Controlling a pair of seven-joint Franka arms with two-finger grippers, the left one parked.
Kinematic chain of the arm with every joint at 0, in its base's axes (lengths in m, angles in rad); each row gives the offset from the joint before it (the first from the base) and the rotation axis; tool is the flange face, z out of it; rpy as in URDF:
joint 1: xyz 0 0 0.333 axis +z
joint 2: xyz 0 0 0 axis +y
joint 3: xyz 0 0 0.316 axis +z
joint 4: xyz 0.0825 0 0 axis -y
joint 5: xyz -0.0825 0 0.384 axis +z
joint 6: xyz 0 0 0 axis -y
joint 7: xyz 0.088 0 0 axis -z
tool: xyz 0 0 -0.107 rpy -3.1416 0 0
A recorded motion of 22 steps. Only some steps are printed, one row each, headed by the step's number.
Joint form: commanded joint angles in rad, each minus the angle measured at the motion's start. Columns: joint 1, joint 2, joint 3, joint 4, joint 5, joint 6, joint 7.
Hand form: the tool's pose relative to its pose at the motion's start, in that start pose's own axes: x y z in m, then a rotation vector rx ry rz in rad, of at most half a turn. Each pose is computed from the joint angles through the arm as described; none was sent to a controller.
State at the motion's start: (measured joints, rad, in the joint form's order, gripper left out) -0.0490 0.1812 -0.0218 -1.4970 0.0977 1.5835 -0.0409
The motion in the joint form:
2: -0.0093 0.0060 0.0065 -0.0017 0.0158 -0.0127 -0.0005
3: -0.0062 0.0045 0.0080 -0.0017 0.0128 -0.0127 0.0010
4: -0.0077 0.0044 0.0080 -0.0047 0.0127 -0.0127 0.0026
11: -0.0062 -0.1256 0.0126 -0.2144 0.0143 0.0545 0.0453
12: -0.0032 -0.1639 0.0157 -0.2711 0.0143 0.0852 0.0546
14: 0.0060 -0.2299 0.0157 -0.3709 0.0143 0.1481 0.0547
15: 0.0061 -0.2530 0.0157 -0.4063 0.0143 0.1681 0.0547
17: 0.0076 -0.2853 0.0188 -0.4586 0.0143 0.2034 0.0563
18: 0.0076 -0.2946 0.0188 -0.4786 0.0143 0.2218 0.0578
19: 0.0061 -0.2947 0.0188 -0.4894 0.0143 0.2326 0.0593
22: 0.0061 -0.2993 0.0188 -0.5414 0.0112 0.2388 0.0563
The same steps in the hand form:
2: 0.0002 0.0007 0.0052 0.0180 -0.0194 0.0032
3: -0.0001 -0.0018 0.0046 0.0148 -0.0185 -0.0001
4: -0.0003 -0.0007 0.0058 0.0149 -0.0212 0.0033
11: -0.0377 -0.0026 0.0262 0.0173 -0.0342 0.0488
12: -0.0479 -0.0056 0.0302 0.0165 -0.0225 0.0542
14: -0.0651 -0.0095 0.0382 0.0151 0.0058 0.0491
15: -0.0715 -0.0091 0.0415 0.0149 0.0135 0.0504
17: -0.0802 -0.0107 0.0474 0.0139 0.0285 0.0497
18: -0.0824 -0.0101 0.0507 0.0136 0.0362 0.0525
19: -0.0824 -0.0088 0.0548 0.0135 0.0365 0.0566
22: -0.0886 -0.0065 0.0769 0.0097 -0.0044 0.0577

